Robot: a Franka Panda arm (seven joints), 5 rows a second.
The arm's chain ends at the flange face. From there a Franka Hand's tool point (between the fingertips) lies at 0.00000 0.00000 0.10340 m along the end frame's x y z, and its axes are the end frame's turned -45 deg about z.
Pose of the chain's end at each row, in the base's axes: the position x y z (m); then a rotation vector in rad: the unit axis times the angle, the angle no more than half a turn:
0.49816, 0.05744, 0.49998, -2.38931, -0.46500, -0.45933
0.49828, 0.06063, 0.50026, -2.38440, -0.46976, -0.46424
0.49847, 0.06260, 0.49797, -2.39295, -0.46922, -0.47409
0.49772, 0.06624, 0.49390, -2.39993, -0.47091, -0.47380
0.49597, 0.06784, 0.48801, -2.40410, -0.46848, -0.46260
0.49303, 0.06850, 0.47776, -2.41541, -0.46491, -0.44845
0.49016, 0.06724, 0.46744, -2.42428, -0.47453, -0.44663
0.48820, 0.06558, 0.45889, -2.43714, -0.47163, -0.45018
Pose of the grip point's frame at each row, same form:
0.51924, 0.12538, 0.42493, -2.12603, -1.40789, -0.78719
0.51951, 0.12888, 0.42555, -2.12024, -1.41110, -0.79348
0.52059, 0.13014, 0.42287, -2.13010, -1.41492, -0.79935
0.51991, 0.13323, 0.41833, -2.13598, -1.41922, -0.79606
0.51748, 0.13459, 0.41203, -2.13912, -1.41730, -0.78391
0.51380, 0.13447, 0.40090, -2.14899, -1.41672, -0.76608
0.51073, 0.13246, 0.38988, -2.15317, -1.42922, -0.75987
0.50933, 0.12978, 0.38063, -2.16704, -1.43175, -0.75805

